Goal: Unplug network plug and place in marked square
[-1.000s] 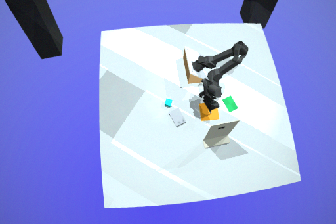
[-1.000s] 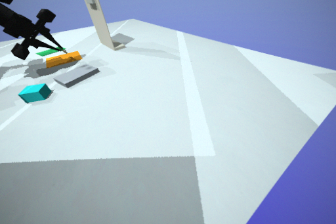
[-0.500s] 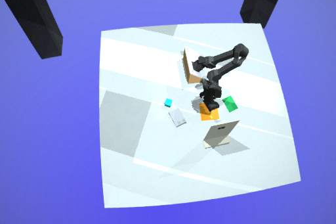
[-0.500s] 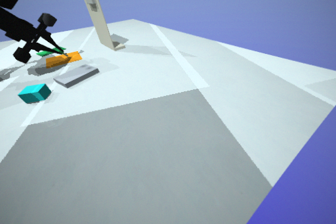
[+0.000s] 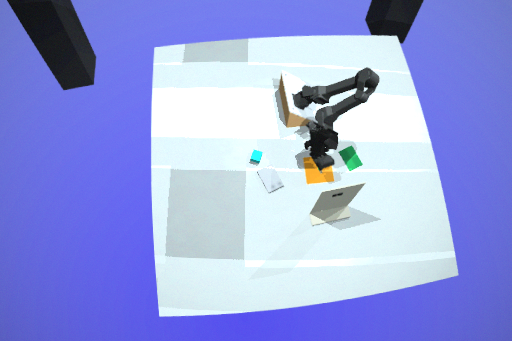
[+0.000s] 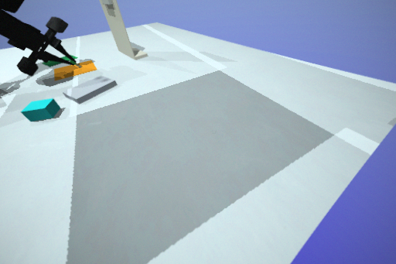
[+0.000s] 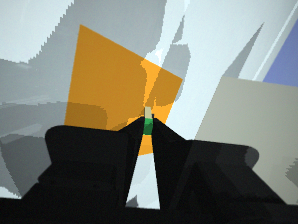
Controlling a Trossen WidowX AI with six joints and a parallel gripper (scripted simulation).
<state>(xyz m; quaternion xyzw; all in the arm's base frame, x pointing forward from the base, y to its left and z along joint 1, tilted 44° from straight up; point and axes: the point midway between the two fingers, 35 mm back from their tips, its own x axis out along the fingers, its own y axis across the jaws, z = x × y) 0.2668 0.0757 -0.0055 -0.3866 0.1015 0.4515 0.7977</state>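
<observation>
Right now the network plug is right at my gripper tip. Also, from my gripper tip: orange square (2 cm below, 1 cm behind); then beige upright panel (18 cm ahead, 12 cm above); then grey flat block (22 cm to the right, 1 cm below).
</observation>
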